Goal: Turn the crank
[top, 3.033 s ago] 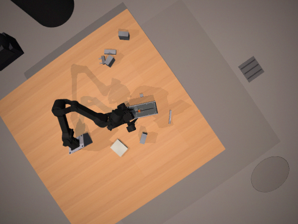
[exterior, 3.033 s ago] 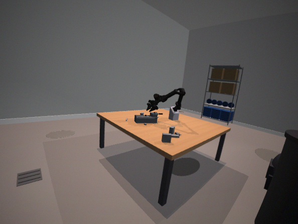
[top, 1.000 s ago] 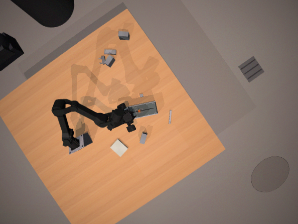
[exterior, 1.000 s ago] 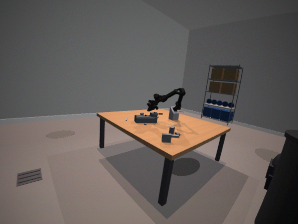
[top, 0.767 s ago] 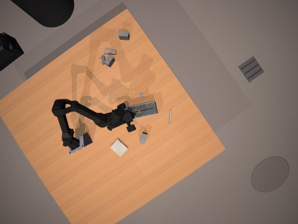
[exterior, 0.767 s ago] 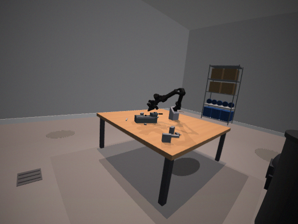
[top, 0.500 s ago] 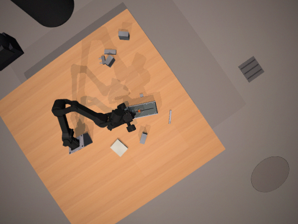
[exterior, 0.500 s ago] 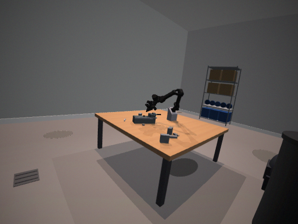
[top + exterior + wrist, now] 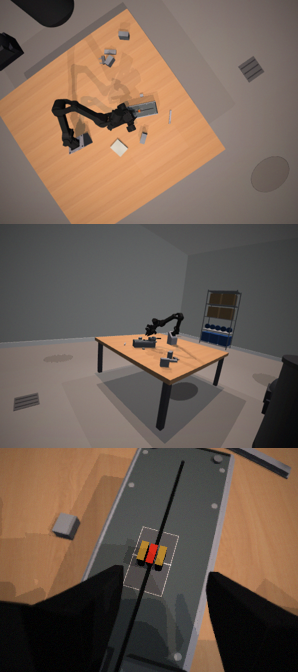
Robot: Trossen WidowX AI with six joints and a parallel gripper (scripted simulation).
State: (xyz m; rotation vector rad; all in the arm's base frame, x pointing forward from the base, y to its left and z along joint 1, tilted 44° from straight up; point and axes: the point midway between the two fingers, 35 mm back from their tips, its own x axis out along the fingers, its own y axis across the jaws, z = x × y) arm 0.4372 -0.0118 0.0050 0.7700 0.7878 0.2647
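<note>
Now: the red pointer 5 cm below my gripper tip, 3 cm ahead of it and 1 cm to the left of it. From my gripper tip the other things lie so: small grey cube (12 cm below, 10 cm to the left, 9 cm ahead); thin grey bar (20 cm ahead, 14 cm to the right, 13 cm below); dark crank handle (14 cm behind, 8 cm to the left, 2 cm below).
</note>
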